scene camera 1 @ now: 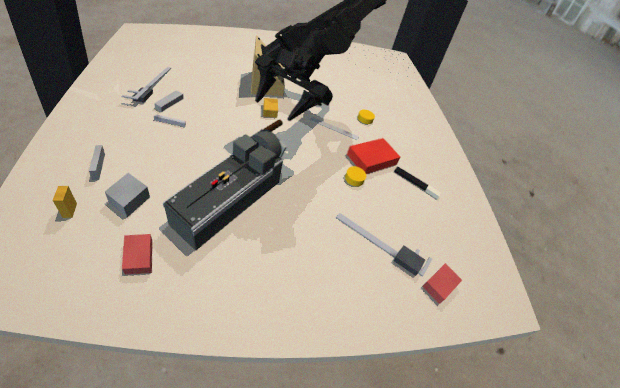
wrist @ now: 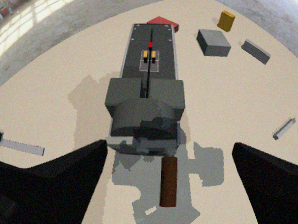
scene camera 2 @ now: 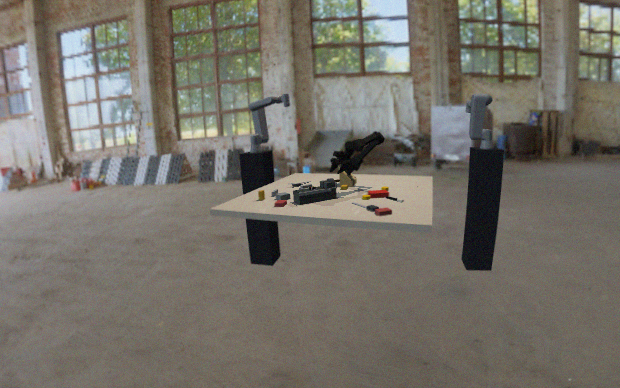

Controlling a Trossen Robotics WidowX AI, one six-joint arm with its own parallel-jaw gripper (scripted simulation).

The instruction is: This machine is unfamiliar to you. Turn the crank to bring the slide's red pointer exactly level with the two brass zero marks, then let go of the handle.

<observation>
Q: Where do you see a caliper-like tool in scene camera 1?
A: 408, 259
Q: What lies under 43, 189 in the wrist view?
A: My gripper.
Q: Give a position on a dark grey machine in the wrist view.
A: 147, 100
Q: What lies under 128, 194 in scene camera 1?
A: A grey cube.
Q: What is my gripper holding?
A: Nothing.
</observation>
